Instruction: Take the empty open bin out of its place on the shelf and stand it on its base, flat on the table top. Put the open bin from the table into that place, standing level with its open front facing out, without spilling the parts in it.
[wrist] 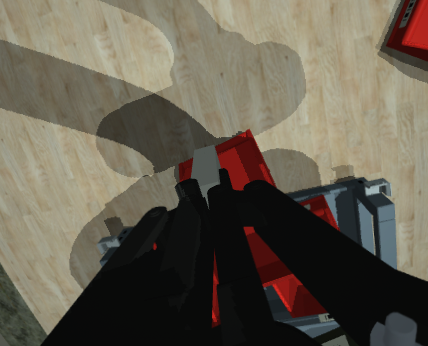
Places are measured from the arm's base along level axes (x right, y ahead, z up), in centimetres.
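Pixels of known places: gripper, between the fingertips: (209,163).
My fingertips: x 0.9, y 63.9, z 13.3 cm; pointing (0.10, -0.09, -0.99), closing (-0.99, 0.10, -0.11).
Behind a point stands the place of what it marks.
My gripper (209,163) {x 0.9, y 63.9, z 13.3 cm} fills the lower half of the wrist view, its black fingers shut with nothing between them. Right behind the fingertips is a red open bin (241,156) {x -0.1, y 68.7, z -2.3 cm} with a grey panel (206,163) on its near end. The fingertips overlap this end of the bin. I cannot tell whether they touch it. More red bin surface (281,264) {x -0.9, y 80.9, z 6.0 cm} shows between the fingers and the grey shelf frame (350,202) {x -12.5, y 80.7, z -2.9 cm} at the right. The fingers hide the bin's inside, so I cannot tell whether it holds parts.
The pale wooden table top (333,103) {x -13.6, y 66.3, z -3.5 cm} lies behind, crossed by large arm shadows. A grey shelf part (109,244) {x 22.0, y 73.6, z 2.0 cm} shows at the left. A small dark object (383,46) {x -21.3, y 61.7, z -3.3 cm} is cut off by the upper right edge.
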